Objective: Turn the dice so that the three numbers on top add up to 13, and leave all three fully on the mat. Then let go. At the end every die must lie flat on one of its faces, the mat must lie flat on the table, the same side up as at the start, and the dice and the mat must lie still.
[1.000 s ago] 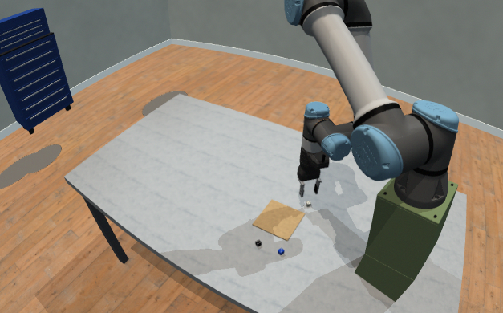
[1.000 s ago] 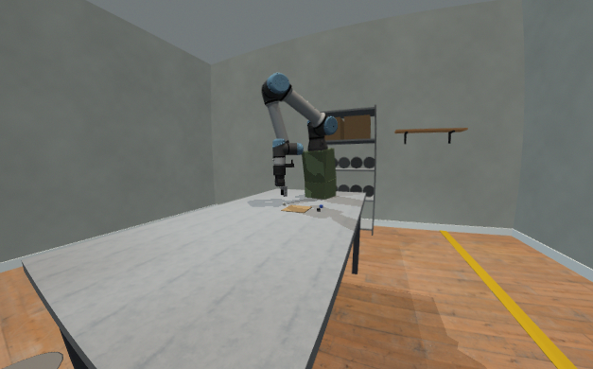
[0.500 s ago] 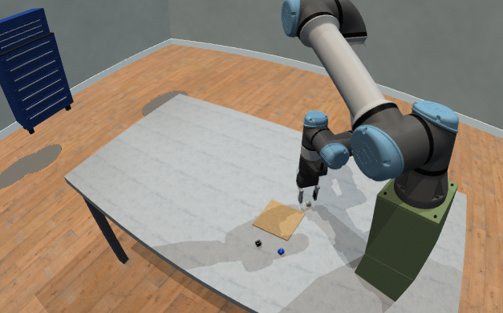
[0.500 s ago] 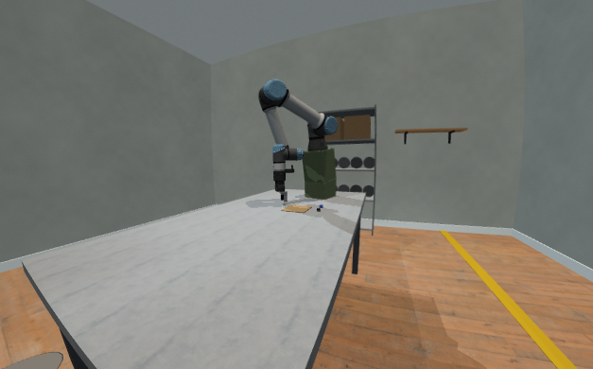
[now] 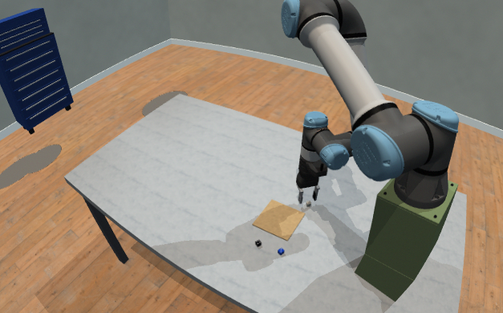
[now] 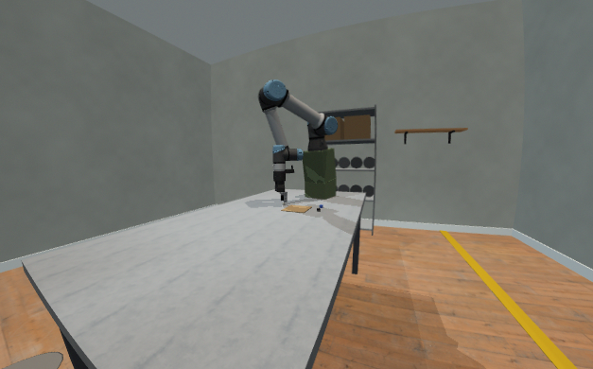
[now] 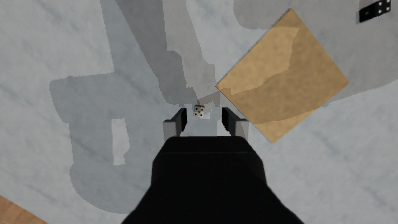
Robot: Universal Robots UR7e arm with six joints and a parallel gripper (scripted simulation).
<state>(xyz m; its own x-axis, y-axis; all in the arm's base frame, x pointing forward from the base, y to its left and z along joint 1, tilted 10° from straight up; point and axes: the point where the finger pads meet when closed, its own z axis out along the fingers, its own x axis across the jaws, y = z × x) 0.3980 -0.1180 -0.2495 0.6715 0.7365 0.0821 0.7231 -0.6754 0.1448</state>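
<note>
My gripper is now 1 cm past the white die and 4 cm above it. Also, from my hand: blue die 3 cm behind, 23 cm to the left, 4 cm below; then tan mat 5 cm ahead, 11 cm to the left, 4 cm below; then black die 5 cm ahead, 25 cm to the left, 4 cm below.
</note>
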